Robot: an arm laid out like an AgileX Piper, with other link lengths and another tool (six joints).
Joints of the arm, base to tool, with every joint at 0 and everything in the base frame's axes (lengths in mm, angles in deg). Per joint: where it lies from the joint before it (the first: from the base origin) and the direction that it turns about. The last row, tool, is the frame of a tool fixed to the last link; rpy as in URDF.
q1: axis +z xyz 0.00 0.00 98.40
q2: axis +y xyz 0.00 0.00 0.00
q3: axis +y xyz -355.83 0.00 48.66
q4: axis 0.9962 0 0.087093 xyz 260.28 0.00 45.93
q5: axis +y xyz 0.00 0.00 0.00
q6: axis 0.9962 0 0.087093 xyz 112.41 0.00 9.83
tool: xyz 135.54 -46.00 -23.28 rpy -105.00 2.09 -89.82
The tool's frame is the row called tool.
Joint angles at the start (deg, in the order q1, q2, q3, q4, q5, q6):
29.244, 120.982, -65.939, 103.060, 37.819, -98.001
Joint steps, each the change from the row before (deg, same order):
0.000, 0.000, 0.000, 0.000, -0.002, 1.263
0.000, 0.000, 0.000, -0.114, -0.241, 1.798
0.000, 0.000, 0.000, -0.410, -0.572, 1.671
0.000, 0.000, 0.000, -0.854, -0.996, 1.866
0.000, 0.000, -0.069, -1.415, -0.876, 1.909
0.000, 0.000, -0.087, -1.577, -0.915, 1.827
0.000, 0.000, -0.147, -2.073, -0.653, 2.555
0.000, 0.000, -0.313, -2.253, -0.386, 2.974
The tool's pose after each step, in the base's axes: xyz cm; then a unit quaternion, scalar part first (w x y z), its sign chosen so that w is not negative. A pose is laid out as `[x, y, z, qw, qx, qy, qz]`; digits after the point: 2 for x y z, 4 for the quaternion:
[42.66, 37.08, 1.69, 0.3412, -0.8447, 0.3794, 0.1617]
[42.52, 37.02, 1.59, 0.3393, -0.8387, 0.3906, 0.1697]
[42.44, 36.84, 1.38, 0.3350, -0.8346, 0.4010, 0.1744]
[42.40, 36.49, 1.04, 0.3271, -0.8318, 0.4123, 0.1765]
[42.30, 36.14, 0.71, 0.3181, -0.8312, 0.4199, 0.1777]
[42.22, 35.77, 0.37, 0.3086, -0.8316, 0.4264, 0.1774]
[42.01, 35.44, 0.06, 0.2985, -0.8312, 0.4329, 0.1804]
[41.79, 35.23, -0.14, 0.2896, -0.8299, 0.4394, 0.1855]

